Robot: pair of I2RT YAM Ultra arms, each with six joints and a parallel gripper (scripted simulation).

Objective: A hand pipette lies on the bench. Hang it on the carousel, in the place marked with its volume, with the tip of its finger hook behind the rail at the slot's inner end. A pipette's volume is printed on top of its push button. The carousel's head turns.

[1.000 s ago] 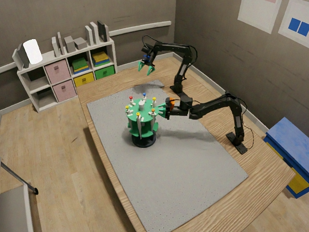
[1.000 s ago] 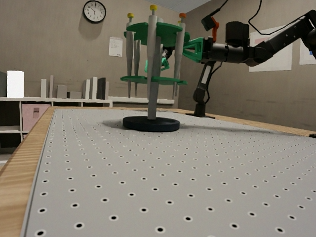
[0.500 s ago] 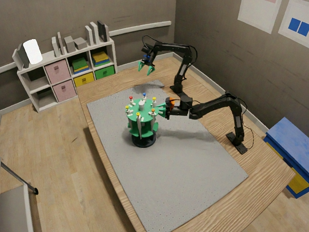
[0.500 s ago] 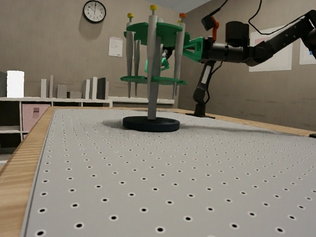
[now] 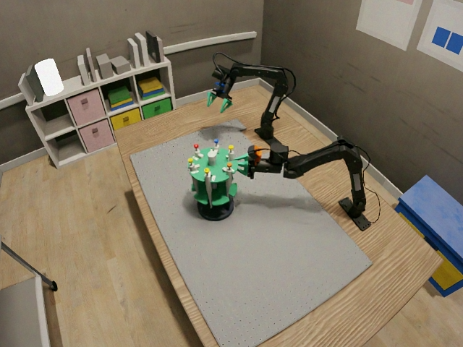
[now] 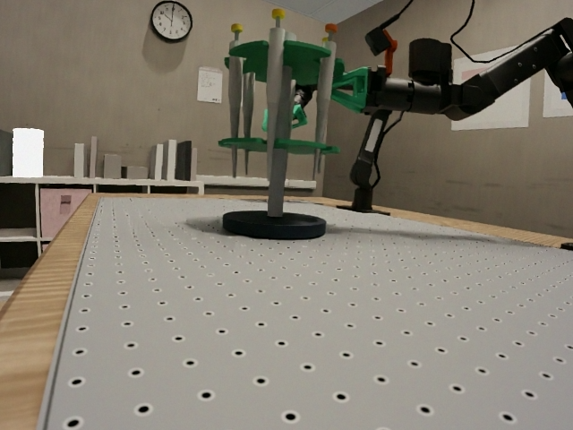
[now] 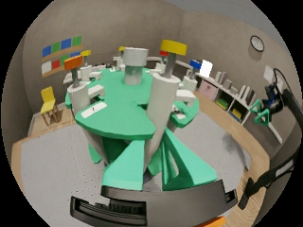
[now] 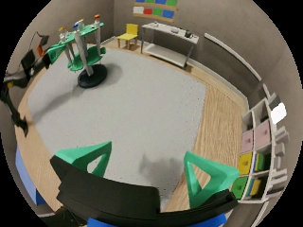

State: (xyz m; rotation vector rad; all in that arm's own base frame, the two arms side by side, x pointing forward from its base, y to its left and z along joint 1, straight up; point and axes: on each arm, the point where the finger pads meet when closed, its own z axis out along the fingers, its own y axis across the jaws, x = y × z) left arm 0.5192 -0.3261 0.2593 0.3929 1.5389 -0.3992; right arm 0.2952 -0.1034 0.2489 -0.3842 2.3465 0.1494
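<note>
The hand pipette is 2 cm below my left hand and 1 cm to the right of it.
</note>
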